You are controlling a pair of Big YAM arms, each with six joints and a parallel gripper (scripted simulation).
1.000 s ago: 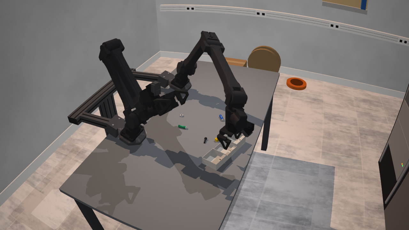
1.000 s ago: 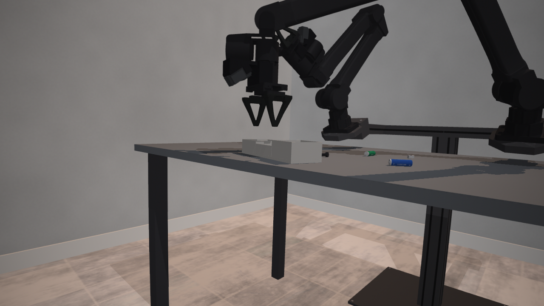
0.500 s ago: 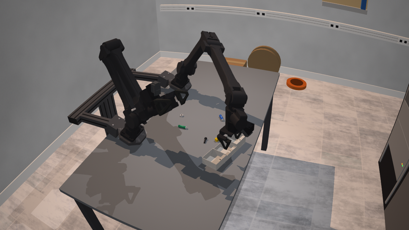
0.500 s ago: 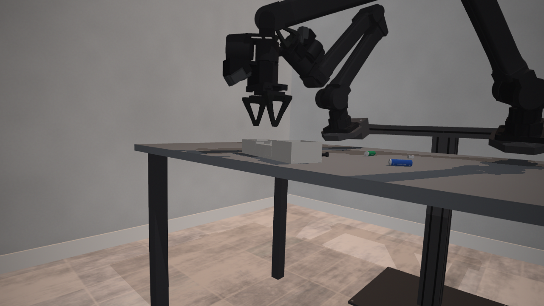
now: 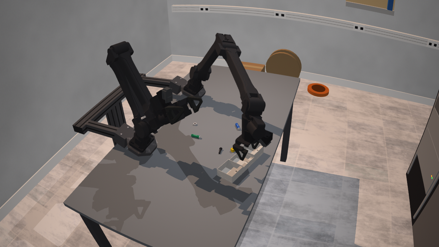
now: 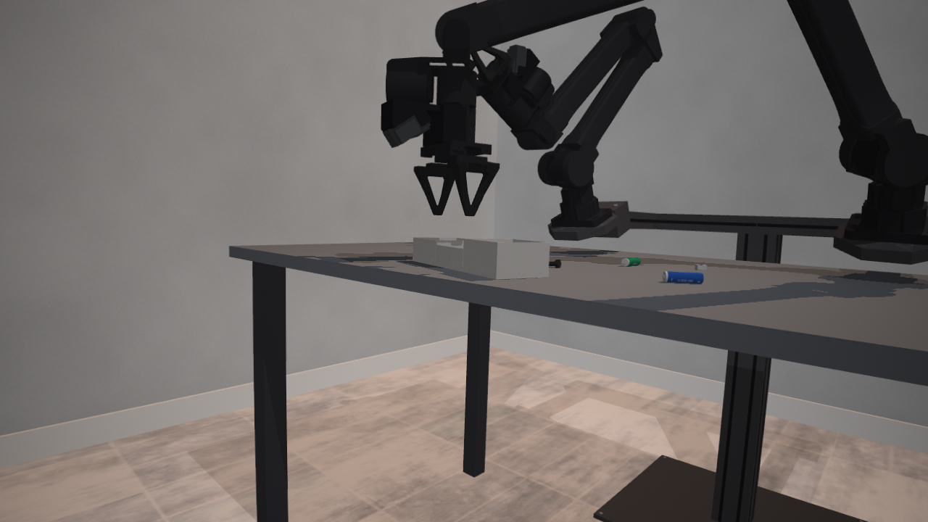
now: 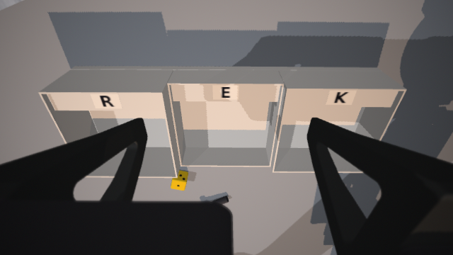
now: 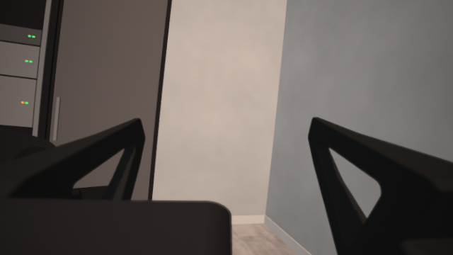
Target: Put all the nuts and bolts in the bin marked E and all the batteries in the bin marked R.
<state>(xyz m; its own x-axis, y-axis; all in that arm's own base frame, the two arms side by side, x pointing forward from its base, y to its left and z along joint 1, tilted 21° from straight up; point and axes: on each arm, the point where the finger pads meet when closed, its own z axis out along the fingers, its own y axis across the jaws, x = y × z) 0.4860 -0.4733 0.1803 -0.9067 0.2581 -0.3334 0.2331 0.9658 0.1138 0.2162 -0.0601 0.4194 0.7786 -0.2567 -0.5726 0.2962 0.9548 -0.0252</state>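
Right now the hex nut is 380 mm behind my left hand, 230 mm to the left of it and 80 mm below it. From my left hand the other things lie so: bin row 30 mm behind, 10 mm to the left, 60 mm below; then yellow die 110 mm behind, 90 mm to the left, 80 mm below; then black bolt 160 mm behind, 70 mm to the left, 80 mm below.
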